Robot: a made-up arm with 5 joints.
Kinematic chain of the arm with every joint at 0, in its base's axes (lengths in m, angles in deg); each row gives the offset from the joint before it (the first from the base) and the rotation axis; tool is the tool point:
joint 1: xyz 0 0 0.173 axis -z
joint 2: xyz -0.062 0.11 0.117 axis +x
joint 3: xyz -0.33 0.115 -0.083 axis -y
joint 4: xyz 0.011 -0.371 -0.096 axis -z
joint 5: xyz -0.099 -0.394 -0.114 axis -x
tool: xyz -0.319 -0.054 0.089
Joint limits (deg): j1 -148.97..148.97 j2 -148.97..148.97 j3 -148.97..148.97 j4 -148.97..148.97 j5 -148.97..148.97
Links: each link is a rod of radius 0.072 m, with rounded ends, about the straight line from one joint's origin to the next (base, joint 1, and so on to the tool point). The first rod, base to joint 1, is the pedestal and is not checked.
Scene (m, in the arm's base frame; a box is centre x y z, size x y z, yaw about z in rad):
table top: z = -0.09
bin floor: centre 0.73 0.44 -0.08 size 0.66 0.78 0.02 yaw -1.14
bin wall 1: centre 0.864 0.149 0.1 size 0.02 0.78 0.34 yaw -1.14
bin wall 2: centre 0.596 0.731 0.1 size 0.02 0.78 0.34 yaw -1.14
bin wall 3: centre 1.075 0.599 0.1 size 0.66 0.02 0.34 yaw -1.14
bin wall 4: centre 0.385 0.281 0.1 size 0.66 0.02 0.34 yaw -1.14
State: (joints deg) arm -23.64 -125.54 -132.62 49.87 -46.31
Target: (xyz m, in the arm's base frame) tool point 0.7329 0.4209 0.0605
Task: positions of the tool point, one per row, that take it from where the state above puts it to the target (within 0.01 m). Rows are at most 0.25 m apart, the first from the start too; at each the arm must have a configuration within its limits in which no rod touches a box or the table.
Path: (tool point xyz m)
1: -0.2241 0.6802 0.2444
2: -0.0618 0.7434 0.2910
3: 0.1147 0.7641 0.3392
4: 0.2940 0.7397 0.3891
5: 0.4638 0.6712 0.4399
6: 0.6133 0.5626 0.4915
7: 0.7329 0.4209 0.5435
8: 0.7731 0.4251 0.2969
9: 0.7329 0.4209 0.0605

